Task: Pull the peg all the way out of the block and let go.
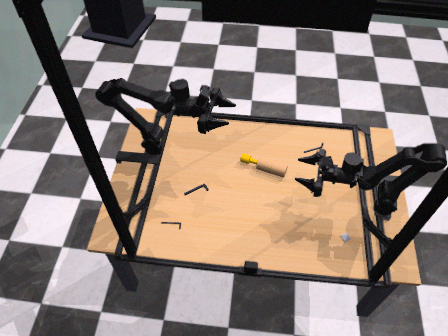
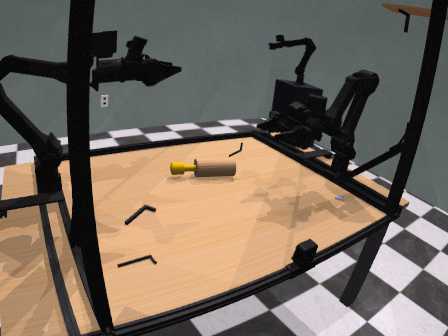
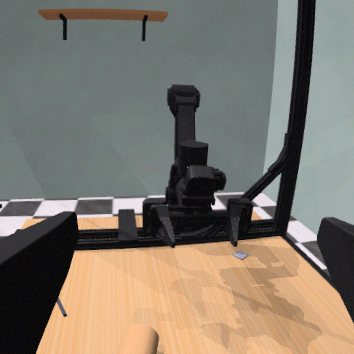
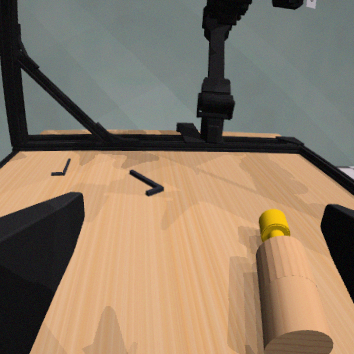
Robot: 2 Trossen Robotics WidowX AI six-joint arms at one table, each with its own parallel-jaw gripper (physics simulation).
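Where they show: left gripper, fingertip midpoint: (image 1: 232,114) (image 2: 176,66) (image 3: 202,227); right gripper, fingertip midpoint: (image 1: 296,168) (image 2: 265,131) (image 3: 204,244) (image 4: 207,211); left arm's base, origin of the base link: (image 1: 153,150) (image 2: 49,190) (image 4: 210,139); right arm's base, origin of the base link: (image 1: 382,210) (image 2: 338,170) (image 3: 178,224).
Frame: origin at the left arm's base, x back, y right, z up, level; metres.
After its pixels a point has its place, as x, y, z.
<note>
A yellow peg (image 1: 245,158) @(-0.396, -0.055, 0.023) (image 2: 177,168) @(-0.391, -0.050, 0.016) (image 4: 274,224) @(-0.414, -0.060, 0.025) lies on the table with its thin shaft in one end of a round wooden block (image 1: 271,168) @(-0.513, -0.033, 0.026) (image 2: 216,168) @(-0.507, -0.029, 0.017) (image 3: 140,340) @(-0.540, -0.046, 0.036) (image 4: 290,295) @(-0.536, -0.043, 0.035). Its thick head and a short stretch of shaft show outside; the rest is hidden. The block lies on its side. My left gripper (image 1: 230,114) @(-0.350, 0.000, 0.324) (image 2: 180,69) @(-0.350, 0.000, 0.324) is open and empty, raised at the back left, apart from the peg. My right gripper (image 1: 298,169) @(-0.611, 0.043, 0.157) (image 3: 204,244) @(-0.611, 0.043, 0.157) (image 4: 207,211) @(-0.611, 0.043, 0.157) is open and empty, above the table beyond the block's far end from the peg.
Dark bent keys lie front left of the peg, one nearer (image 1: 195,189) @(-0.237, 0.131, -0.013) (image 2: 136,214) @(-0.234, 0.132, -0.013) and one farther (image 1: 171,223) @(-0.200, 0.305, -0.015) (image 2: 135,261) @(-0.198, 0.305, -0.016); another (image 1: 313,149) @(-0.665, -0.220, -0.014) (image 2: 236,152) @(-0.668, -0.222, -0.016) lies behind my right gripper. A small grey plate (image 1: 345,237) @(-0.850, 0.173, -0.016) (image 2: 339,198) @(-0.843, 0.180, -0.016) (image 3: 240,255) @(-0.844, 0.172, -0.016) lies front right. Black rails edge the table.
</note>
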